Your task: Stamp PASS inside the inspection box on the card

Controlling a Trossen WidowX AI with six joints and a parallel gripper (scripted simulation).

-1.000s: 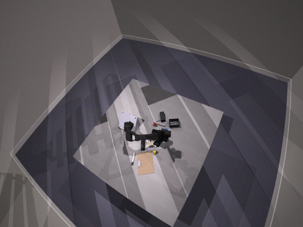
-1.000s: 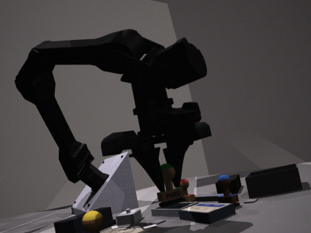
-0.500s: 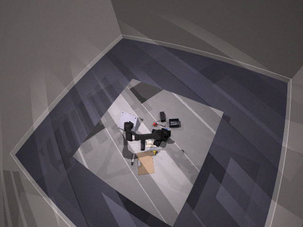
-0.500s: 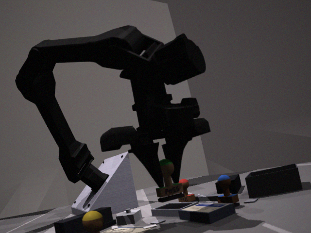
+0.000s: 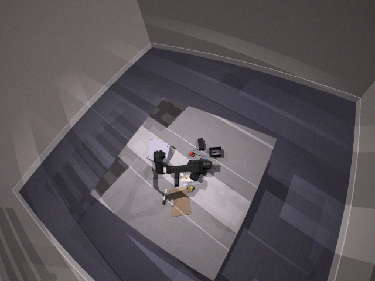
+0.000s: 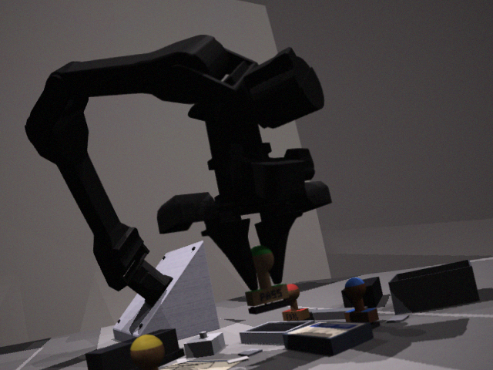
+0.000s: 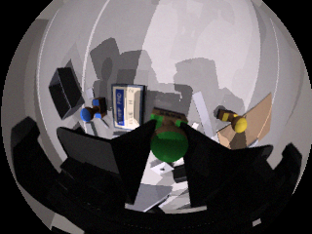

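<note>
The black ink pad is 12 cm behind my gripper tip, 8 cm below it and 6 cm to the left of it. From my gripper tip the other things lie so: yellow-knobbed stamp: 13 cm to the right, 6 cm below, 1 cm ahead; then blue-labelled pad tin: 7 cm to the left, 7 cm below, 2 cm behind; then card: 9 cm below, 9 cm behind, 7 cm to the right.
</note>
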